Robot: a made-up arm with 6 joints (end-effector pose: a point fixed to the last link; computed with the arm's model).
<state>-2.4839 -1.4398 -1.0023 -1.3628 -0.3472 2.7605</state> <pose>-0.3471 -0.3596 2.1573 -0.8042 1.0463 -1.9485</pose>
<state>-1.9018 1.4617 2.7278 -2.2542 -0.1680 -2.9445</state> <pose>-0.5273 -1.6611 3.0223 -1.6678 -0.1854 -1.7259</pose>
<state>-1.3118 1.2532 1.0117 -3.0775 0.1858 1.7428</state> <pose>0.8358 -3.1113 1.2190 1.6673 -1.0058 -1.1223</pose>
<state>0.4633 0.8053 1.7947 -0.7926 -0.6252 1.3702</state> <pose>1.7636 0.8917 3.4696 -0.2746 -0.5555 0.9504</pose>
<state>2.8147 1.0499 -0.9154 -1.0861 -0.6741 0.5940</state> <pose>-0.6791 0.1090 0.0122 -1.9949 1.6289 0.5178</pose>
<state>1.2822 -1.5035 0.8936 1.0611 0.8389 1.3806</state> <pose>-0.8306 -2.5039 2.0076 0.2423 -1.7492 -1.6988</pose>
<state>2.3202 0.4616 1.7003 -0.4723 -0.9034 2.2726</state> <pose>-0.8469 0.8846 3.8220 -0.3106 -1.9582 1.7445</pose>
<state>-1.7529 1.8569 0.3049 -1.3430 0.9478 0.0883</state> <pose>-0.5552 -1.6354 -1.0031 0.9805 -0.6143 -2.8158</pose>
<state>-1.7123 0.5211 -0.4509 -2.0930 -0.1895 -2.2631</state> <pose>-0.2467 -2.0488 0.7872 -0.2601 1.4332 -0.5610</pose>
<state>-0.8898 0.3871 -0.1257 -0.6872 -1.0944 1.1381</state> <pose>1.4159 -1.6170 1.4236 0.8225 1.1050 0.1070</pose>
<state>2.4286 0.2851 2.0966 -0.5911 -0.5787 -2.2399</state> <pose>0.0144 -0.0397 3.9654 -0.4486 -1.7550 -0.5443</pose>
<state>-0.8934 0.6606 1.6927 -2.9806 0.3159 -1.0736</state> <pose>1.0828 -1.3850 3.7035 -1.7377 0.4842 -1.2566</pose>
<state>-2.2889 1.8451 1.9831 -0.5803 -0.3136 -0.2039</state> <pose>-2.0804 -2.3931 1.1228 0.7824 -1.2239 -1.6949</pose>
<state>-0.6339 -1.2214 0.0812 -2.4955 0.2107 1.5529</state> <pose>-0.5627 0.3507 3.2810 0.7884 -1.3492 0.3731</pose>
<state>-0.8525 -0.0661 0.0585 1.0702 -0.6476 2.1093</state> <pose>1.0539 -1.5432 2.7379 -1.8827 2.0030 -0.1910</pose>
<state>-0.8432 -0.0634 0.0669 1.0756 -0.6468 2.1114</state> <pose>1.0685 -1.5342 2.7490 -1.8982 1.9971 -0.1952</pose>
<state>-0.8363 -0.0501 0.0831 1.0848 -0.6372 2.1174</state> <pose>1.0912 -1.5382 2.7580 -1.9249 1.9912 -0.1972</pose>
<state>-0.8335 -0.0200 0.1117 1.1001 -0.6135 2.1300</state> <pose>1.1268 -1.5631 2.7626 -1.9697 1.9852 -0.1952</pose>
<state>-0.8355 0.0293 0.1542 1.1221 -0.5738 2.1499</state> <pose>1.1767 -1.6120 2.7596 -2.0348 1.9785 -0.1877</pose>
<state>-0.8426 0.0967 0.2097 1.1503 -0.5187 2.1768</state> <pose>1.2386 -1.6844 2.7451 -2.1195 1.9698 -0.1737</pose>
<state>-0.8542 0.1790 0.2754 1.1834 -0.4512 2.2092</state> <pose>1.3081 -1.7764 2.7147 -2.2197 1.9576 -0.1521</pose>
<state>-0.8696 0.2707 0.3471 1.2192 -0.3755 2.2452</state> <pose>1.3781 -1.8817 2.6667 -2.3293 1.9404 -0.1229</pose>
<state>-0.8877 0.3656 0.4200 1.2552 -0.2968 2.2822</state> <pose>1.4415 -1.9923 2.6020 -2.4406 1.9177 -0.0875</pose>
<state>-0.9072 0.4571 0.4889 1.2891 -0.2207 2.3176</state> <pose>1.4927 -2.1000 2.5253 2.4982 -1.8555 0.0473</pose>
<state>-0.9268 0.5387 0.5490 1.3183 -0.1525 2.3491</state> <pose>1.5278 -2.1971 2.4449 2.4964 -1.7633 0.0083</pose>
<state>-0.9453 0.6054 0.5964 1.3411 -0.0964 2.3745</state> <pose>1.5465 -2.2782 2.3696 2.4940 -1.6917 -0.0252</pose>
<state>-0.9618 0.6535 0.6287 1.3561 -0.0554 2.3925</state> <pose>1.5500 -2.3405 2.3085 2.4919 -1.6446 -0.0508</pose>
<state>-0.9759 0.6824 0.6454 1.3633 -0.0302 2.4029</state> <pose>1.5412 -2.3840 2.2655 2.4905 -1.6224 -0.0689</pose>
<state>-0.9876 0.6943 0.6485 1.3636 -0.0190 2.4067</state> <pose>1.5237 -2.4112 2.2405 2.4897 -1.6218 -0.0800</pose>
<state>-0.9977 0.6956 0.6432 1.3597 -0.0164 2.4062</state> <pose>1.5015 -2.4282 2.2274 2.4893 -1.6344 -0.0867</pose>
